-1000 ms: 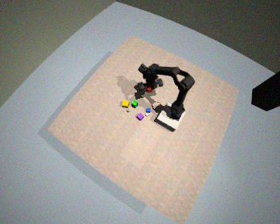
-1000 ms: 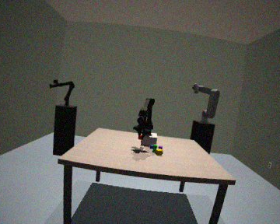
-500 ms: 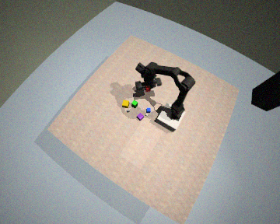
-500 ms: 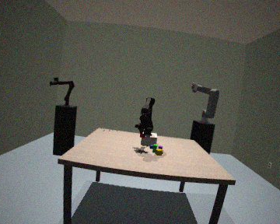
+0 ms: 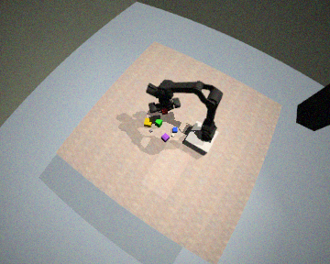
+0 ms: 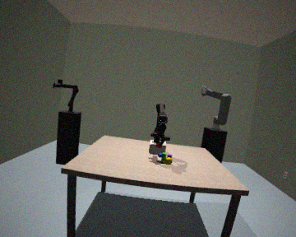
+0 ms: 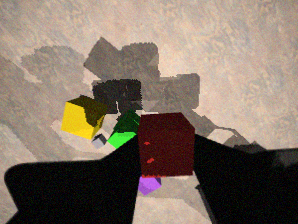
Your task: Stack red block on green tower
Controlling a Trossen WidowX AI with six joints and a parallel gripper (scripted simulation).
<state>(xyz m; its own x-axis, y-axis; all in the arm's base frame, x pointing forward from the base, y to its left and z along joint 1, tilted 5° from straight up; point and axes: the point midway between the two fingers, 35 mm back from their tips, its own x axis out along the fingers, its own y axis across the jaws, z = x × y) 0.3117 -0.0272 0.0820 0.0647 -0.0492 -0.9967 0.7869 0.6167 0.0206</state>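
The yellow block is 10 cm below my gripper tip, 9 cm ahead of it and 8 cm to the left of it. Also, from my gripper tip: blue block (11 cm below, 10 cm behind, 5 cm to the left); red block (1 cm above); purple block (13 cm to the left, 11 cm below, 7 cm behind).
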